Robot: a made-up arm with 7 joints. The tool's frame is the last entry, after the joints.
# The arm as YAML. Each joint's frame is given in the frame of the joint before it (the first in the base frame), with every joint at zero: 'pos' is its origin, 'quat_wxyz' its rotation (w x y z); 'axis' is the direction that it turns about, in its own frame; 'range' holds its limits. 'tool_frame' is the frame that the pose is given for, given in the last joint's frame.
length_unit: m
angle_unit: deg
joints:
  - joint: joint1
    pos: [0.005, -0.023, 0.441]
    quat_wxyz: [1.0, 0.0, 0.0, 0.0]
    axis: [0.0, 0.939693, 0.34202]
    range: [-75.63, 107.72]
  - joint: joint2
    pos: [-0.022, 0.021, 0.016]
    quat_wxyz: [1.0, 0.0, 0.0, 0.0]
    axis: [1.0, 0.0, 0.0]
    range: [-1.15, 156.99]
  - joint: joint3
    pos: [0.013, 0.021, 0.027]
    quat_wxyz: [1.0, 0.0, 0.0, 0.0]
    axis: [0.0, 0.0, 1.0]
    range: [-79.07, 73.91]
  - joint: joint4
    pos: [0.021, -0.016, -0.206]
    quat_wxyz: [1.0, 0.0, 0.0, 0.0]
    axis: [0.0, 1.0, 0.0]
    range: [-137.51, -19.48]
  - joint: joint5
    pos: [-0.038, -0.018, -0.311]
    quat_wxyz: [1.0, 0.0, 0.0, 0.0]
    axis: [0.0, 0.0, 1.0]
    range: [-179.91, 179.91]
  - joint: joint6
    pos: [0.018, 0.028, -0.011]
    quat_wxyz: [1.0, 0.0, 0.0, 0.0]
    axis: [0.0, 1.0, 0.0]
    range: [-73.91, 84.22]
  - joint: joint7
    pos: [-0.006, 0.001, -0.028]
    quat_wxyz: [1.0, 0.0, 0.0, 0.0]
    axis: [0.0, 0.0, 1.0]
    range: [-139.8, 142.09]
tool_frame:
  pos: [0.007, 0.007, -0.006]
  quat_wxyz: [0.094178, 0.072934, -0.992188, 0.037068]
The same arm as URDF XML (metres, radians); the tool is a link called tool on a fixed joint. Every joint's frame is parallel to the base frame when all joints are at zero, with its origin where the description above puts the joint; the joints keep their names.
<robot name="arm">
<joint name="tool_joint" type="fixed"><parent link="link7"/><child link="tool"/><origin xyz="0.007 0.007 -0.006" rpy="-3.0806 -0.1935 -3.0008"/></joint>
<joint name="joint7" type="revolute"><parent link="link6"/><child link="link7"/><origin xyz="-0.006 0.001 -0.028"/><axis xyz="0 0 1"/><limit lower="-2.44" upper="2.4799"/></joint>
<joint name="joint6" type="revolute"><parent link="link5"/><child link="link6"/><origin xyz="0.018 0.028 -0.011"/><axis xyz="0 1 0"/><limit lower="-1.29" upper="1.4699"/></joint>
<joint name="joint5" type="revolute"><parent link="link4"/><child link="link5"/><origin xyz="-0.038 -0.018 -0.311"/><axis xyz="0 0 1"/><limit lower="-3.14" upper="3.14"/></joint>
<joint name="joint4" type="revolute"><parent link="link3"/><child link="link4"/><origin xyz="0.021 -0.016 -0.206"/><axis xyz="0 1 0"/><limit lower="-2.4" upper="-0.34"/></joint>
<joint name="joint3" type="revolute"><parent link="link2"/><child link="link3"/><origin xyz="0.013 0.021 0.027"/><axis xyz="0 0 1"/><limit lower="-1.38" upper="1.29"/></joint>
<joint name="joint2" type="revolute"><parent link="link1"/><child link="link2"/><origin xyz="-0.022 0.021 0.016"/><axis xyz="1 0 0"/><limit lower="-0.0201" upper="2.74"/></joint>
<joint name="joint1" type="revolute"><parent link="base"/><child link="link1"/><origin xyz="0.005 -0.023 0.441"/><axis xyz="0 0.9397 0.342"/><limit lower="-1.32" upper="1.8801"/></joint>
<link name="base"/>
<link name="link1"/>
<link name="link2"/>
<link name="link3"/>
<link name="link4"/>
<link name="link5"/>
<link name="link6"/>
<link name="link7"/>
<link name="tool"/>
</robot>

